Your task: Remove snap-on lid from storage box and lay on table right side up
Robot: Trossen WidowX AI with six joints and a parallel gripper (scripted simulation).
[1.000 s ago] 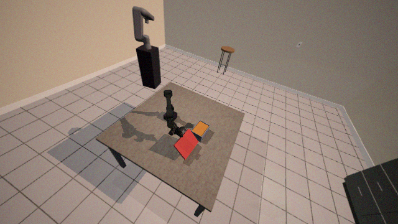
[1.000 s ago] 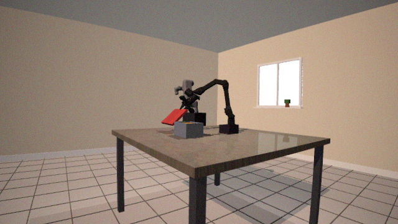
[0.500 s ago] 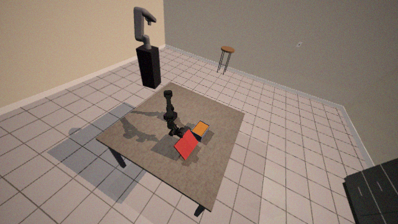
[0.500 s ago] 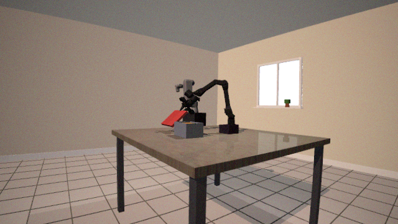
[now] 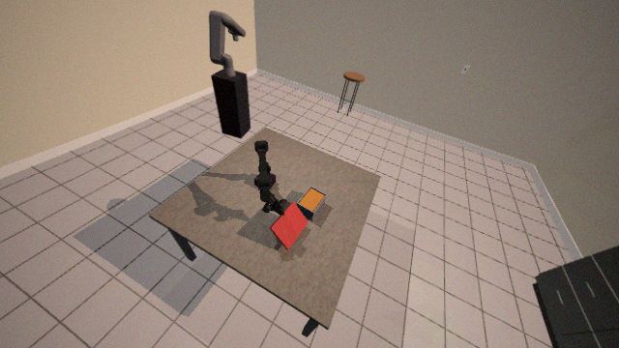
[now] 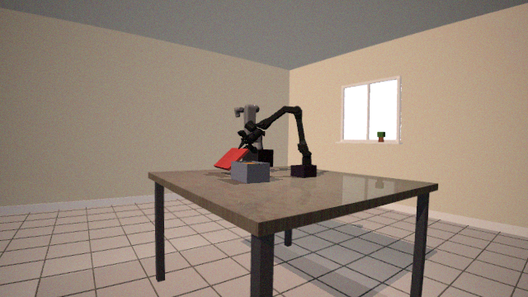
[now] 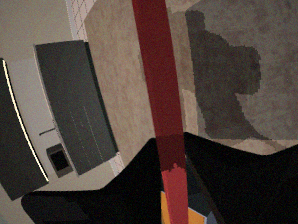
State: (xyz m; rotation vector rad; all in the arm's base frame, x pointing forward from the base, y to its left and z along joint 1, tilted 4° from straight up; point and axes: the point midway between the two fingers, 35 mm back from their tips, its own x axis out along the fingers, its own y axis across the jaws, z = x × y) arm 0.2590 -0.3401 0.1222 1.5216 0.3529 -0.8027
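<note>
The red lid is 60 mm ahead of my gripper tip, 20 mm to the right of it and 50 mm below it. Round my gripper tip: grey-blue storage box (140 mm ahead, 240 mm to the left, 110 mm below).
</note>
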